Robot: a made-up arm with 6 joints. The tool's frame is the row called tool.
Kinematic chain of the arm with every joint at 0, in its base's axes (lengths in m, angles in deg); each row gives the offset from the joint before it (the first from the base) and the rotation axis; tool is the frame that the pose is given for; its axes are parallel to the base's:
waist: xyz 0 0 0.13 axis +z
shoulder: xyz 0 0.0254 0 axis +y
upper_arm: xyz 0 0 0.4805 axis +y
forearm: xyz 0 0 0.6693 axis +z
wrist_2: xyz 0 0 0 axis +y
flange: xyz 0 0 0.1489 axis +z
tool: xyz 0 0 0
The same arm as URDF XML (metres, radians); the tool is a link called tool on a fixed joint. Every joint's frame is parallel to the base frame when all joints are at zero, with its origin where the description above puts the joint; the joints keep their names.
<robot name="arm">
<joint name="tool_fixed" type="fixed"><parent link="link6"/><child link="tool"/><origin xyz="0 0 0"/></joint>
<joint name="flange" type="continuous"><parent link="link5"/><child link="link6"/><origin xyz="0 0 0.1489"/><axis xyz="0 0 1"/></joint>
<joint name="wrist_2" type="continuous"><parent link="link4"/><child link="link5"/><origin xyz="0 0 0"/><axis xyz="0 1 0"/></joint>
<joint name="forearm" type="continuous"><parent link="link3"/><child link="link4"/><origin xyz="0 0 0.6693"/><axis xyz="0 0 1"/></joint>
<joint name="upper_arm" type="continuous"><parent link="link2"/><child link="link3"/><origin xyz="0 0 0.4805"/><axis xyz="0 1 0"/></joint>
<joint name="shoulder" type="continuous"><parent link="link1"/><child link="link2"/><origin xyz="0 0.0254 0"/><axis xyz="0 1 0"/></joint>
<joint name="waist" type="continuous"><parent link="base_link"/><child link="link1"/><origin xyz="0 0 0.13"/><axis xyz="0 0 1"/></joint>
<link name="base_link"/>
<link name="link1"/>
<link name="link2"/>
<link name="link3"/>
<link name="link4"/>
<link name="link5"/>
<link name="link6"/>
<link name="tool"/>
</robot>

